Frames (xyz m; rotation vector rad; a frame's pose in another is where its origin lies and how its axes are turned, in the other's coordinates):
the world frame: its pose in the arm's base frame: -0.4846 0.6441 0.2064 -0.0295 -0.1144 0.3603
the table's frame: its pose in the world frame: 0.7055 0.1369 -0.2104 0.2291 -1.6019 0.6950
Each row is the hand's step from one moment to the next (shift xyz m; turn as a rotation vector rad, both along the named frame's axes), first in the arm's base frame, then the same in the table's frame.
Working: the arm's base frame: its pose in the table's frame: -0.1906 -0.4308 0.9187 -0.4709 1.6755 -1.0227

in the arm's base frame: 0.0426 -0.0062 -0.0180 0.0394 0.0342 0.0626
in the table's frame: -0.0328 -0.0276 -0.0184 0.0496 -0.0345 -0.0547
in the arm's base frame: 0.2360 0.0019 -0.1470 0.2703 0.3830 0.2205
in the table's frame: -0.2183 -0.1145 -0.1285 0.1749 -0.0727 -0.4822
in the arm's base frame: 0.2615 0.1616 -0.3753 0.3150 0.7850 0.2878
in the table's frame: -0.4082 0.0448 -0.2582 0.2928 0.0909 -0.8392
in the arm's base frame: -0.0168 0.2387 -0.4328 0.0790 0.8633 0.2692
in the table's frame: -0.3484 0.3144 -0.1561 0.3736 0.3148 -0.7651
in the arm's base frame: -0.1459 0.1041 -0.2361 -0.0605 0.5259 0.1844
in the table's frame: -0.1462 0.2574 0.0152 0.2849 0.2635 -0.4045
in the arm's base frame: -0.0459 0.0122 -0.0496 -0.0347 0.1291 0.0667
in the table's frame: -0.0270 0.0599 0.0199 0.0966 0.0708 -0.0892
